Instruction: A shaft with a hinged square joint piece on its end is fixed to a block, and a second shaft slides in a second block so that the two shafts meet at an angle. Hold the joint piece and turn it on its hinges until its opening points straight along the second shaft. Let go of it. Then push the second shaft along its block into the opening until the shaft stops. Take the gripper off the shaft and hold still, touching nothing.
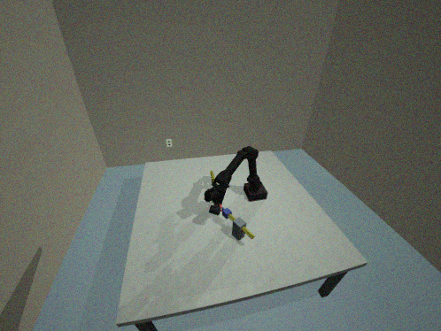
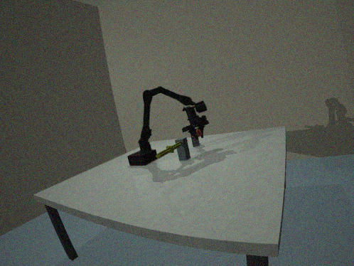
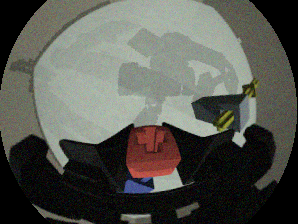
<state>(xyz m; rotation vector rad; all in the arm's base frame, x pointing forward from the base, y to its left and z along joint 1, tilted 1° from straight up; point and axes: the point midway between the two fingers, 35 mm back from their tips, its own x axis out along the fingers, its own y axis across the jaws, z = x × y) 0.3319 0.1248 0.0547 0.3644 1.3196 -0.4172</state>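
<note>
The red joint piece is 30 mm above my gripper tip, 20 mm behind it and 10 mm to the left of it.
</note>
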